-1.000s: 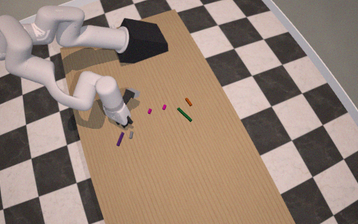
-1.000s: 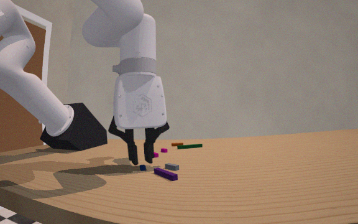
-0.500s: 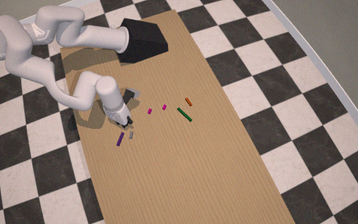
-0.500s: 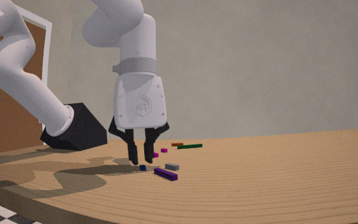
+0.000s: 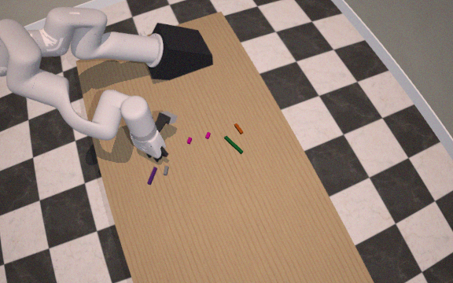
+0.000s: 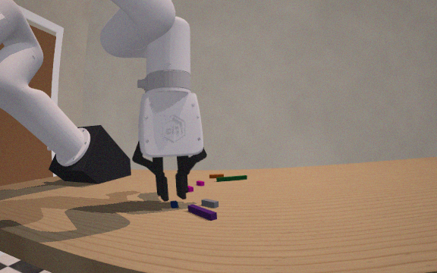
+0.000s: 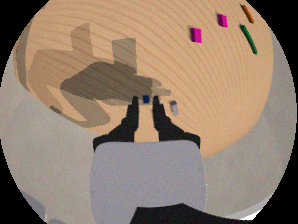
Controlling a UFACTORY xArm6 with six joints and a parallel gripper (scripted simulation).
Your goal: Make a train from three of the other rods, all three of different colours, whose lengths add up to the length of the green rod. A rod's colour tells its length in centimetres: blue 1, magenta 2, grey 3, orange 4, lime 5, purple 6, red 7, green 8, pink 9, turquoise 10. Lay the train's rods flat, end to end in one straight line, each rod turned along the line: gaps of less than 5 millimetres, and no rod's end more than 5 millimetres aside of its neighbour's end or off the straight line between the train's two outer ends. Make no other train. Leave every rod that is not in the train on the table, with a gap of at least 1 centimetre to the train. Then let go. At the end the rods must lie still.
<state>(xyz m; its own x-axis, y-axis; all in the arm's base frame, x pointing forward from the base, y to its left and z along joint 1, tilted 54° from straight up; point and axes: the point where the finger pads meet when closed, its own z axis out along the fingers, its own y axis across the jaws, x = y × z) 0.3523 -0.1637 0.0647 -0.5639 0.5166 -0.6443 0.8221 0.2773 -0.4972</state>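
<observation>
My gripper is now 3 cm above the blue rod. Also, from my hand: purple rod: 6 cm ahead, 4 cm to the right, 3 cm below; grey rod: 6 cm ahead, 1 cm to the left, 3 cm below; green rod: 8 cm ahead, 25 cm to the left, 3 cm below.
</observation>
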